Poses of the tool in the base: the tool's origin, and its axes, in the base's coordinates. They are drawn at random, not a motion.
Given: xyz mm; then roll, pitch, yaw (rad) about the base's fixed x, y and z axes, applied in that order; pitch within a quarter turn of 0, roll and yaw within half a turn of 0.
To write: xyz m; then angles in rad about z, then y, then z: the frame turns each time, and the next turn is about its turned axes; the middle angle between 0 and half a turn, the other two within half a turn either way. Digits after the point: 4 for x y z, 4 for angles.
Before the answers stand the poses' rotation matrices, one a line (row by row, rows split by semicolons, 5 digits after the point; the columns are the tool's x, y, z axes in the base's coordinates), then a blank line. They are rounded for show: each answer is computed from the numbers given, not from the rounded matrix.
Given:
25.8, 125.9, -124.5, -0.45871, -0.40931, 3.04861
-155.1, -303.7, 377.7, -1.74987, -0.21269, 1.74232
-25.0, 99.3, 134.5, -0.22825, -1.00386, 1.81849
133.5, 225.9, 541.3, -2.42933, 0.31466, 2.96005
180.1, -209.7, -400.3, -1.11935, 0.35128, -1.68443
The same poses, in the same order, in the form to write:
-0.91343 -0.25871 0.31418; 0.08518 -0.87639 -0.47401; 0.39798 -0.40622 0.82256
-0.16684 0.14005 -0.97599; 0.96312 0.23507 -0.13091; 0.21109 -0.96184 -0.17410
-0.13167 -0.99113 -0.01792; 0.52066 -0.05376 -0.85207; 0.84355 -0.12152 0.52312
-0.93527 0.33560 0.11240; 0.17168 0.70793 -0.68510; -0.30949 -0.62146 -0.71972
-0.10646 0.46856 0.87699; -0.93288 0.25816 -0.25118; -0.34410 -0.84487 0.40963

0.0258, 0.1259, -0.1245, -0.9855, 0.6049, -2.3459
-0.1551, -0.3037, 0.3777, -3.0083, 1.7458, -1.7868
-0.0250, 0.0993, 0.1345, -1.5918, 1.0203, -2.9985
0.1335, 0.2259, 0.5413, -1.4082, 2.3742, -1.1087
0.1801, -0.2097, -0.4003, -0.2789, 1.1488, -1.1840

